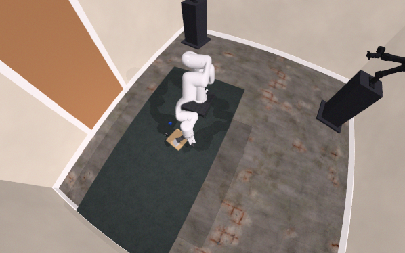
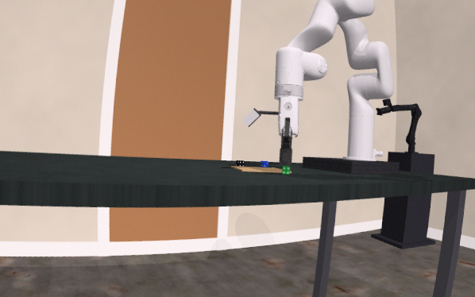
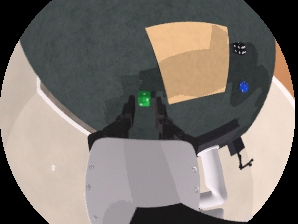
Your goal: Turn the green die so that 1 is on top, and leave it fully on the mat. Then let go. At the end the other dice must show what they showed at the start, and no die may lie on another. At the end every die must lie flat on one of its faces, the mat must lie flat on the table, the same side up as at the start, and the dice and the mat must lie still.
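The green die is 4 cm below my hand. Round my hand: tan mat: 11 cm to the right, 4 cm below, 3 cm ahead; black die: 21 cm to the right, 6 cm ahead, 4 cm below; blue die: 25 cm to the right, 4 cm below, 4 cm behind.
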